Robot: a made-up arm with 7 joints. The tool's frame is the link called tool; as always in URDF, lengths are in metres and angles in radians.
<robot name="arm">
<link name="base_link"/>
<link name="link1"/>
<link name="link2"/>
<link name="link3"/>
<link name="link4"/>
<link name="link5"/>
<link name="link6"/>
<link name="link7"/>
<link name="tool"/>
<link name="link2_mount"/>
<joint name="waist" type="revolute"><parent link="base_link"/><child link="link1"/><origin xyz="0.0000 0.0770 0.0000" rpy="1.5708 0.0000 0.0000"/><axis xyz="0 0 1"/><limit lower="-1.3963" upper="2.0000"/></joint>
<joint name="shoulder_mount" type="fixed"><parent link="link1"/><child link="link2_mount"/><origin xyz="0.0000 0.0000 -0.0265"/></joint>
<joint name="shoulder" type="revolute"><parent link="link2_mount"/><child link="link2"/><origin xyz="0.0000 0.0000 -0.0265" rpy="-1.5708 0.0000 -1.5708"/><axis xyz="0 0 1"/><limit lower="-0.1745" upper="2.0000"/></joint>
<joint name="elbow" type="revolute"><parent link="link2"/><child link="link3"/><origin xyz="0.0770 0.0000 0.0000" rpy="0.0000 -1.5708 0.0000"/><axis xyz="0 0 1"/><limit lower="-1.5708" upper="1.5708"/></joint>
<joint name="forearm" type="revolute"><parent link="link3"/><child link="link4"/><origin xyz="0.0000 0.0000 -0.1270" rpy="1.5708 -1.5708 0.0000"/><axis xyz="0 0 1"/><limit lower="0.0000" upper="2.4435"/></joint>
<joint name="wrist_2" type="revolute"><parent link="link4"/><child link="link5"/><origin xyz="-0.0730 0.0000 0.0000" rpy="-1.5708 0.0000 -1.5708"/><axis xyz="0 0 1"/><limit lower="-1.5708" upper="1.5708"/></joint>
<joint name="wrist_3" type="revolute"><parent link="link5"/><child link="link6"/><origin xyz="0.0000 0.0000 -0.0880" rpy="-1.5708 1.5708 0.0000"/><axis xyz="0 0 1"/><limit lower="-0.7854" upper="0.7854"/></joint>
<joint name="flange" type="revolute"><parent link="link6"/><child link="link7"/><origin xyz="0.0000 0.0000 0.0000" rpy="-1.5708 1.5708 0.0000"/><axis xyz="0 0 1"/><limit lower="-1.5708" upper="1.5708"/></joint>
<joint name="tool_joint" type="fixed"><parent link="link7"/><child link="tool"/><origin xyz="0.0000 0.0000 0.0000" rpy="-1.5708 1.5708 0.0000"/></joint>
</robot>
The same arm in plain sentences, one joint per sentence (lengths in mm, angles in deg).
The arm has seven revolute joints in a row. What follows holds with every joint at zero, and every direction is one of the base frame's. The first joint sits 77.0 mm along +y from the base frame's origin and rotates about -y, from -80.00 to 114.59 deg. The second joint sits 53.0 mm along +y from the first joint and rotates about +x, from -10.00 to 114.59 deg. The third joint sits 77.0 mm along -z from the second joint and rotates about +z, from -90.00 to 90.00 deg. The fourth joint sits 127.0 mm along -z from the third joint and rotates about -y, from 0.00 to 140.00 deg. The fifth joint sits 73.0 mm along -z from the fourth joint and rotates about +z, from -90.00 to 90.00 deg. The sixth joint sits 88.0 mm along -z from the fifth joint and rotates about +y, from -45.00 to 45.00 deg. The seventh joint sits at the same point as the sixth joint and rotates about -x, from -90.00 to 90.00 deg. The tool frame, which is the frame that the pose is given for, sits at the same point as the seventh joint; its axes are the base frame's turned by roll 0.00, pitch 0.00 and yaw 0.00 deg (as in URDF: about the fixed x, then y, then z).
